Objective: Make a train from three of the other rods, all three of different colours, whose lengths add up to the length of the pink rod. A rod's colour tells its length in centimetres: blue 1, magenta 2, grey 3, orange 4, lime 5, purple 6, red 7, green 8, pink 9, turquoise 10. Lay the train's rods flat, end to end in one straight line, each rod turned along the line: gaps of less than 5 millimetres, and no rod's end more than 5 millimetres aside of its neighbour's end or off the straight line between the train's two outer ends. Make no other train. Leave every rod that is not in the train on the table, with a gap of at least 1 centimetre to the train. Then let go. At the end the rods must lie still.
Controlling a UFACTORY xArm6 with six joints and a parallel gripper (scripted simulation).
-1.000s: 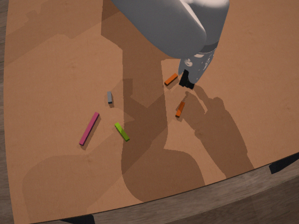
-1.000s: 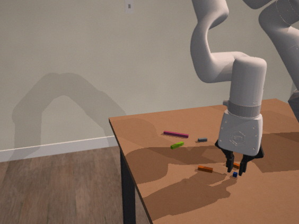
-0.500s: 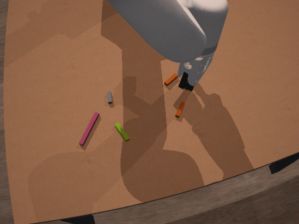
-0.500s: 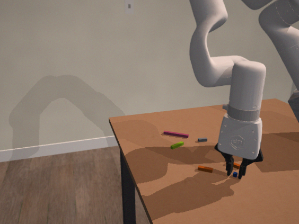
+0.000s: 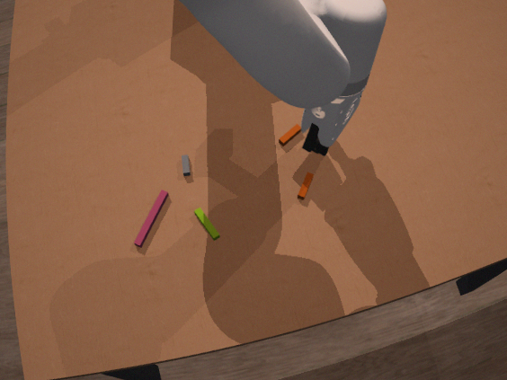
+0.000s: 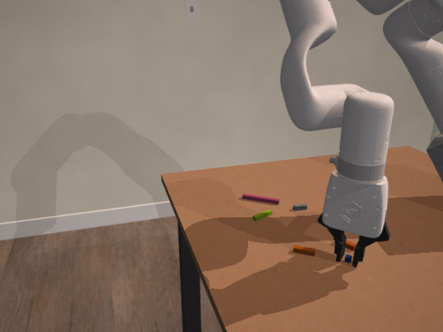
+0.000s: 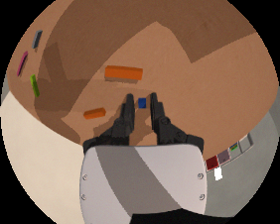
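My gripper is now 20 mm above the blue rod. The rest, counted from my hand: lime rod (60 mm ahead, 210 mm to the right, 20 mm below); grey rod (40 mm behind, 210 mm to the right, 20 mm below); pink rod (30 mm ahead, 280 mm to the right, 20 mm below).
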